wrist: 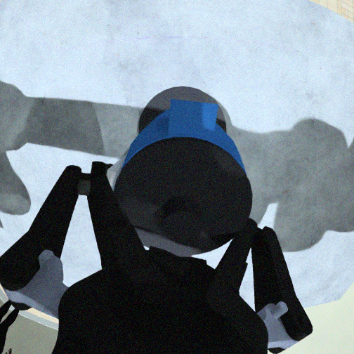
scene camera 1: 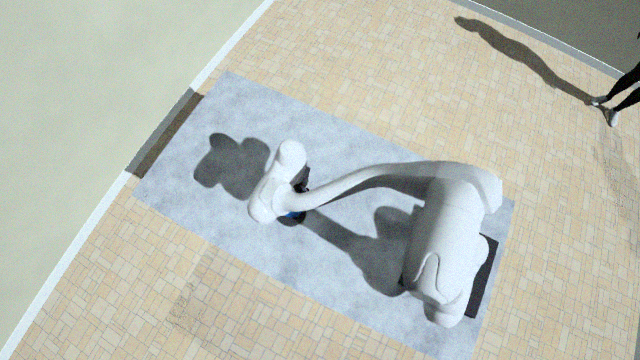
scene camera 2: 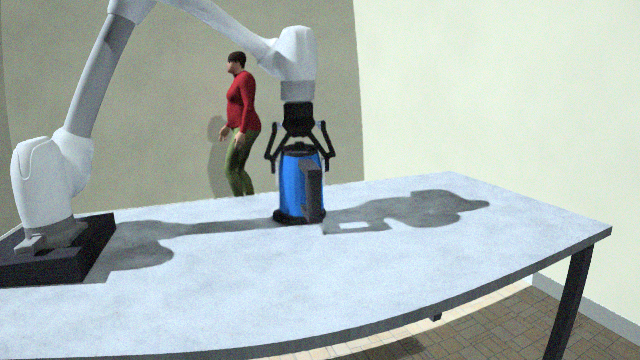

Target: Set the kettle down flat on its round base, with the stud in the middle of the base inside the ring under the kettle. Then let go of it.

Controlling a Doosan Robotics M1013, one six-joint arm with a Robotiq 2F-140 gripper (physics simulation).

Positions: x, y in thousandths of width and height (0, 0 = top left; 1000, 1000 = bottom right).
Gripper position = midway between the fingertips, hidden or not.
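The gripper is visible in scene camera 2 (scene camera 2: 470, 515) and in the wrist view (wrist: 496, 504). A blue kettle is visible in both of these views as well, at (scene camera 2: 470, 488) and (wrist: 518, 530), while the wrist view also shows a round dark base (wrist: 445, 295).
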